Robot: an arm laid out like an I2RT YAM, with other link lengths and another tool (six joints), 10 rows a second.
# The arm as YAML. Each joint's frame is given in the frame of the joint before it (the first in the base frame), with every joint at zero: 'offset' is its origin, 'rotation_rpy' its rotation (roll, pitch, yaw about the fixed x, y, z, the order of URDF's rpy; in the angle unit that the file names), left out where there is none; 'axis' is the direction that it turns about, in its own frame. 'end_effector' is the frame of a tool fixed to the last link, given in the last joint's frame.
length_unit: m
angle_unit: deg
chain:
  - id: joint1
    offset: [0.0, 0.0, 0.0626]
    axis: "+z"
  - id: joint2
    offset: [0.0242, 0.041, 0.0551]
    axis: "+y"
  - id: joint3
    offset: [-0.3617, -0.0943, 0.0]
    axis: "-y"
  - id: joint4
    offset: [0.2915, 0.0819, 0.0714]
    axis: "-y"
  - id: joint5
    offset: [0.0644, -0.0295, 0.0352]
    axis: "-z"
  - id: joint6
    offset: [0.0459, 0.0, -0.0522]
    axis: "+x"
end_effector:
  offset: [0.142, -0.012, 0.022]
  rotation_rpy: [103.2, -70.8, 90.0]
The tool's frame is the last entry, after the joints.
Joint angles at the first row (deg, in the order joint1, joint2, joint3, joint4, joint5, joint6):
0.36 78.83 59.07 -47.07 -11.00 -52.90
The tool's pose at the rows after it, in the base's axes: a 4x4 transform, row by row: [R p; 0 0 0 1], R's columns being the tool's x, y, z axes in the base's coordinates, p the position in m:
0.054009, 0.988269, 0.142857, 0.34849; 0.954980, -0.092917, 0.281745, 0.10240; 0.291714, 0.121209, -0.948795, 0.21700; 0, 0, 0, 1
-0.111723, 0.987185, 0.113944, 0.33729; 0.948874, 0.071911, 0.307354, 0.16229; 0.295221, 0.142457, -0.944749, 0.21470; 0, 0, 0, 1
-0.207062, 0.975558, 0.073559, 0.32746; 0.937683, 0.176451, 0.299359, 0.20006; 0.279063, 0.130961, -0.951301, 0.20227; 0, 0, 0, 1
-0.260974, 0.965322, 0.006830, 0.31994; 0.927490, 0.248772, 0.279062, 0.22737; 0.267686, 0.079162, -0.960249, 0.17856; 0, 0, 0, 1
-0.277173, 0.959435, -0.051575, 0.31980; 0.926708, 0.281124, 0.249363, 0.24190; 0.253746, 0.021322, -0.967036, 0.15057; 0, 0, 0, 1
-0.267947, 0.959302, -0.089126, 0.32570; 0.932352, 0.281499, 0.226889, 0.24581; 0.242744, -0.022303, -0.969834, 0.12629; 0, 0, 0, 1
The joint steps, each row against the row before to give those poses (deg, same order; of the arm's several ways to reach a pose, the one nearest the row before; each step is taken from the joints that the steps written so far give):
8.87 0.30 0.00 1.22 -0.03 0.02
9.56 1.14 0.00 2.39 0.05 -0.05
6.31 2.38 0.00 1.48 0.87 0.00
4.11 4.02 0.00 0.94 -0.02 0.00
1.84 4.61 0.00 1.18 0.00 0.00
0.04 3.96 0.00 1.38 0.00 0.03

